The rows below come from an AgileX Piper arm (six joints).
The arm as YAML. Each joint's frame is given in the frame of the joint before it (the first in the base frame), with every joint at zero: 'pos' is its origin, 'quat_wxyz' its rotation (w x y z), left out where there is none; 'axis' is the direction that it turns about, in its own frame. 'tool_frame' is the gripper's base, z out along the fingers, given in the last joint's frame.
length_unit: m
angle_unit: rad
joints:
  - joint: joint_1
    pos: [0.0, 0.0, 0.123]
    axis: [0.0, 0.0, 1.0]
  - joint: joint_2
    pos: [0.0, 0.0, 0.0]
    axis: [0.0, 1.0, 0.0]
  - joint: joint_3
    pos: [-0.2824, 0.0, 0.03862]
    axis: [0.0, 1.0, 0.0]
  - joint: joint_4
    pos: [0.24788, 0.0, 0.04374]
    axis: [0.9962, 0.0, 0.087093]
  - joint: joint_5
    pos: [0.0, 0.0, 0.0]
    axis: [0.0, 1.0, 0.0]
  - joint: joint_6
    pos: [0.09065, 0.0, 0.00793]
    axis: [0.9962, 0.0, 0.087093]
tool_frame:
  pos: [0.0, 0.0, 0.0]
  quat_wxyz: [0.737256, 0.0, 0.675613, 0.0]
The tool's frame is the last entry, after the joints.
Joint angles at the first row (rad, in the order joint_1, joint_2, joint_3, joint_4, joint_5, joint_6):
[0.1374 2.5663 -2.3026 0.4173 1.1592 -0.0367]
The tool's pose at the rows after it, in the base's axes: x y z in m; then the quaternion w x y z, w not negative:
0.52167, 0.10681, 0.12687, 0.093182, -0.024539, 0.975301, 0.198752
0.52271, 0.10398, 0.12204, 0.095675, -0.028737, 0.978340, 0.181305
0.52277, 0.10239, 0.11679, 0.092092, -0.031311, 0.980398, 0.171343
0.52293, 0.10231, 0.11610, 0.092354, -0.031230, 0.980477, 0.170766
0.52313, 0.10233, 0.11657, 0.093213, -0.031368, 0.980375, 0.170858
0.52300, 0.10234, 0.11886, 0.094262, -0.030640, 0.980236, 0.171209
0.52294, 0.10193, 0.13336, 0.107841, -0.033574, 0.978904, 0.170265
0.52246, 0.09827, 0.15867, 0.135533, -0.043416, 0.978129, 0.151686
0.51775, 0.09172, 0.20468, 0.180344, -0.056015, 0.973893, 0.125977
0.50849, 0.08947, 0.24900, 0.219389, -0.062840, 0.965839, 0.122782
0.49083, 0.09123, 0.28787, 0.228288, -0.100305, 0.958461, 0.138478
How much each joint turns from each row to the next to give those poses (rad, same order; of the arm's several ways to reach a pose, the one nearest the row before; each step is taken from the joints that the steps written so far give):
[0.0022 0.0251 0.0000 -0.0080 -0.0013 0.0000]
[0.0000 0.0072 0.0000 -0.0365 -0.0097 0.0000]
[0.0000 0.0087 0.0000 -0.0204 -0.0001 -0.0001]
[0.0000 0.0014 -0.0001 -0.0011 -0.0017 0.0001]
[0.0000 0.0000 -0.0017 0.0000 0.0000 -0.0001]
[0.0000 -0.0044 0.0000 0.0000 0.0018 0.0026]
[0.0000 -0.0275 0.0000 -0.0051 0.0000 0.0000]
[0.0000 -0.0496 0.0000 -0.0446 -0.0039 0.0000]
[-0.0018 -0.0898 0.0000 -0.0615 0.0025 -0.0001]
[0.0000 -0.0859 0.0000 -0.0127 0.0066 -0.0018]
[0.0000 -0.0801 0.0000 0.0442 0.0677 -0.0668]

